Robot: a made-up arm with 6 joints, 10 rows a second.
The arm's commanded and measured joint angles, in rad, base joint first. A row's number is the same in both.
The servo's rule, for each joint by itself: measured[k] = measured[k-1] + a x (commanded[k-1-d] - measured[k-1]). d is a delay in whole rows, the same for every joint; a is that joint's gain. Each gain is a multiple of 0.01, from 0.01 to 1. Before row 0 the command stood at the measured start. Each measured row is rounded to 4 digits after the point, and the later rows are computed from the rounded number. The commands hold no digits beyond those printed.
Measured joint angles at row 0: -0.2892, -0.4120, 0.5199, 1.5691, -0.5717, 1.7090
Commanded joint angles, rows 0 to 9: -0.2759, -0.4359, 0.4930, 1.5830, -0.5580, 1.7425; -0.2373, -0.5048, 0.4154, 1.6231, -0.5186, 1.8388; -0.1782, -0.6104, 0.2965, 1.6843, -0.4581, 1.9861; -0.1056, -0.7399, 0.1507, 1.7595, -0.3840, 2.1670; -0.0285, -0.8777, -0.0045, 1.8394, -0.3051, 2.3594; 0.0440, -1.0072, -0.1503, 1.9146, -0.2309, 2.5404; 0.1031, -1.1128, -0.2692, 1.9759, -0.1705, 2.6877; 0.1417, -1.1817, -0.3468, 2.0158, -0.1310, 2.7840; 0.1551, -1.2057, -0.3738, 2.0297, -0.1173, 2.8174; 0.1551, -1.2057, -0.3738, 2.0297, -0.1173, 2.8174
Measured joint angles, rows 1 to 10: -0.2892, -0.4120, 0.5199, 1.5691, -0.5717, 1.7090; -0.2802, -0.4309, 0.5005, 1.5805, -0.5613, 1.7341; -0.2510, -0.4893, 0.4392, 1.6154, -0.5288, 1.8126; -0.2015, -0.5850, 0.3365, 1.6719, -0.4751, 1.9427; -0.1363, -0.7074, 0.2027, 1.7437, -0.4059, 2.1109; -0.0630, -0.8419, 0.0535, 1.8222, -0.3293, 2.2973; 0.0098, -0.9725, -0.0932, 1.8980, -0.2545, 2.4796; 0.0732, -1.0833, -0.2199, 1.9619, -0.1907, 2.6357; 0.1198, -1.1610, -0.3113, 2.0061, -0.1453, 2.7469; 0.1438, -1.1963, -0.3563, 2.0255, -0.1240, 2.7998
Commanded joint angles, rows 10 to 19: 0.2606, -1.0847, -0.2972, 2.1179, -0.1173, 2.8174; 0.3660, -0.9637, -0.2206, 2.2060, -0.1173, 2.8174; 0.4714, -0.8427, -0.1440, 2.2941, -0.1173, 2.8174; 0.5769, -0.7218, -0.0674, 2.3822, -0.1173, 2.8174; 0.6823, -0.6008, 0.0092, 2.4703, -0.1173, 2.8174; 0.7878, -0.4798, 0.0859, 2.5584, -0.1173, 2.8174; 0.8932, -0.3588, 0.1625, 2.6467, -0.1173, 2.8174; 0.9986, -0.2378, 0.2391, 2.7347, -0.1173, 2.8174; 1.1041, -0.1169, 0.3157, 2.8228, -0.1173, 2.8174; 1.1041, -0.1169, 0.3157, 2.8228, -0.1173, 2.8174
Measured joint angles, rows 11 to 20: 0.1515, -1.2037, -0.3689, 2.0289, -0.1189, 2.8130; 0.2257, -1.1097, -0.3173, 2.1019, -0.1177, 2.8163; 0.3211, -0.9944, -0.2477, 2.1873, -0.1174, 2.8171; 0.4233, -0.8746, -0.1730, 2.2749, -0.1173, 2.8173; 0.5277, -0.7539, -0.0970, 2.3629, -0.1173, 2.8174; 0.6328, -0.6330, -0.0205, 2.4510, -0.1173, 2.8174; 0.7382, -0.5120, 0.0561, 2.5391, -0.1173, 2.8174; 0.8436, -0.3910, 0.1327, 2.6273, -0.1173, 2.8174; 0.9490, -0.2700, 0.2093, 2.7154, -0.1173, 2.8174; 1.0545, -0.1491, 0.2859, 2.8035, -0.1173, 2.8174
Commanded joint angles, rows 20 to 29: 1.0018, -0.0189, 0.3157, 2.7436, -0.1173, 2.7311; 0.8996, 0.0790, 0.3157, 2.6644, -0.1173, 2.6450; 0.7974, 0.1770, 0.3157, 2.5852, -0.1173, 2.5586; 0.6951, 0.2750, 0.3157, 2.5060, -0.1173, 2.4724; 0.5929, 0.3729, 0.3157, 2.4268, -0.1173, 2.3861; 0.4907, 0.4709, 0.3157, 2.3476, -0.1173, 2.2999; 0.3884, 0.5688, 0.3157, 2.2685, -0.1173, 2.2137; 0.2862, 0.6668, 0.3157, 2.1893, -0.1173, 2.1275; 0.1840, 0.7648, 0.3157, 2.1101, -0.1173, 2.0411; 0.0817, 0.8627, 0.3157, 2.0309, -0.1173, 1.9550
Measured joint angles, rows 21 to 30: 1.0882, -0.1237, 0.3074, 2.8193, -0.1173, 2.8174; 1.0294, -0.0409, 0.3134, 2.7572, -0.1173, 2.7527; 0.9411, 0.0538, 0.3151, 2.6811, -0.1173, 2.6719; 0.8434, 0.1511, 0.3155, 2.6025, -0.1173, 2.5869; 0.7426, 0.2490, 0.3156, 2.5234, -0.1173, 2.5010; 0.6408, 0.3469, 0.3157, 2.4442, -0.1173, 2.4148; 0.5387, 0.4449, 0.3157, 2.3650, -0.1173, 2.3286; 0.4365, 0.5428, 0.3157, 2.2859, -0.1173, 2.2424; 0.3343, 0.6408, 0.3157, 2.2067, -0.1173, 2.1562; 0.2321, 0.7388, 0.3157, 2.1275, -0.1173, 2.0699
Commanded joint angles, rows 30 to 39: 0.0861, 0.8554, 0.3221, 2.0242, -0.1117, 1.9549; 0.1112, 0.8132, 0.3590, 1.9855, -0.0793, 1.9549; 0.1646, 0.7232, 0.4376, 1.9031, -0.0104, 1.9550; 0.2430, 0.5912, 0.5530, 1.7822, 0.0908, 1.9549; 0.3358, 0.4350, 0.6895, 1.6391, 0.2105, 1.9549; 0.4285, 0.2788, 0.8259, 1.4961, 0.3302, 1.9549; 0.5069, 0.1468, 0.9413, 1.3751, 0.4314, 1.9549; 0.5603, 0.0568, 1.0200, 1.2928, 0.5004, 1.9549; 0.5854, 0.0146, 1.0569, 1.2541, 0.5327, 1.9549; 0.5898, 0.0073, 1.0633, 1.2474, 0.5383, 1.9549
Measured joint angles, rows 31 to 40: 0.1298, 0.8367, 0.3157, 2.0483, -0.1173, 1.9837; 0.1001, 0.8515, 0.3203, 2.0285, -0.1130, 1.9621; 0.1076, 0.8212, 0.3482, 1.9932, -0.0874, 1.9567; 0.1464, 0.7438, 0.4126, 1.9193, -0.0289, 1.9554; 0.2121, 0.6232, 0.5137, 1.8069, 0.0621, 1.9550; 0.2962, 0.4745, 0.6403, 1.6693, 0.1749, 1.9549; 0.3862, 0.3199, 0.7739, 1.5273, 0.2929, 1.9549; 0.4683, 0.1832, 0.8944, 1.4025, 0.3982, 1.9549; 0.5309, 0.0833, 0.9848, 1.3125, 0.4759, 1.9549; 0.5680, 0.0290, 1.0367, 1.2646, 0.5191, 1.9549
